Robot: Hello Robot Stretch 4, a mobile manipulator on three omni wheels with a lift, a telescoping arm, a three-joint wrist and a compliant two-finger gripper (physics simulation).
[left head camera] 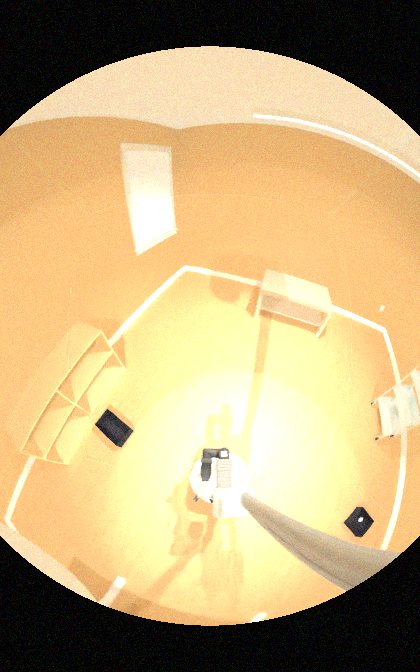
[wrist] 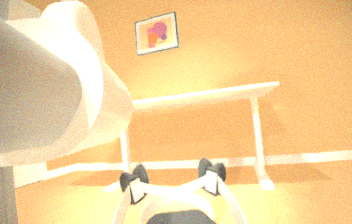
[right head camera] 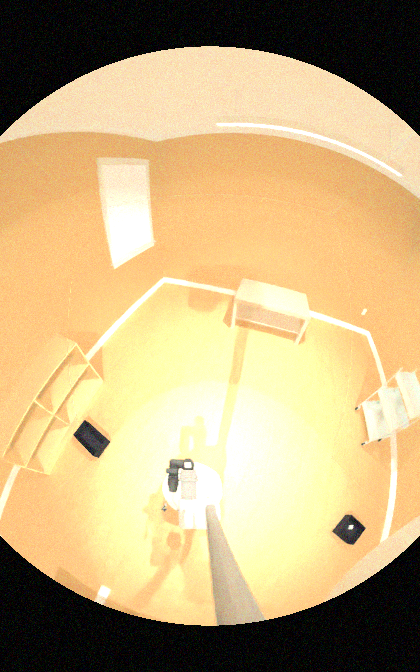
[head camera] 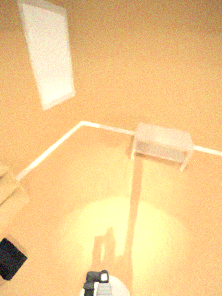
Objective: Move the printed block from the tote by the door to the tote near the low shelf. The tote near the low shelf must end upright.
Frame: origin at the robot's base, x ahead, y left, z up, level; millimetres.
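Seen in the pictures: gripper, between the fingertips: (wrist: 172, 173).
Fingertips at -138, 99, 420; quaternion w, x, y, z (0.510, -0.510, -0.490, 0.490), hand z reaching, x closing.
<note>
A point is followed by its place in that frame, as x, y, z.
A black tote (head camera: 10, 259) @(315, 899, -24) (left head camera: 114, 427) (right head camera: 92, 438) stands upright on the floor in front of the low shelf (left head camera: 70, 360) (right head camera: 55, 370) at the left. Another black tote (left head camera: 352, 526) (right head camera: 343, 531) stands at the lower right of both side head views, and a small pale block (left head camera: 360, 519) (right head camera: 350, 527) shows inside it. Its print is too small to make out. My gripper (wrist: 172, 173) @(-138, 99, 420) is open, with its two dark fingertips wide apart and nothing between them. It is well away from both totes; neither tote shows in the wrist view.
A pale table (head camera: 165, 136) @(1797, -986, 423) (left head camera: 297, 290) (right head camera: 272, 296) stands against the far wall. A white table (wrist: 205, 96) @(-1433, 453, 668) is ahead in the wrist view, below a framed picture (wrist: 157, 34) @(-2271, 152, 1570). A trolley with pale shelves (left head camera: 390, 417) (right head camera: 375, 420) stands at the right wall.
</note>
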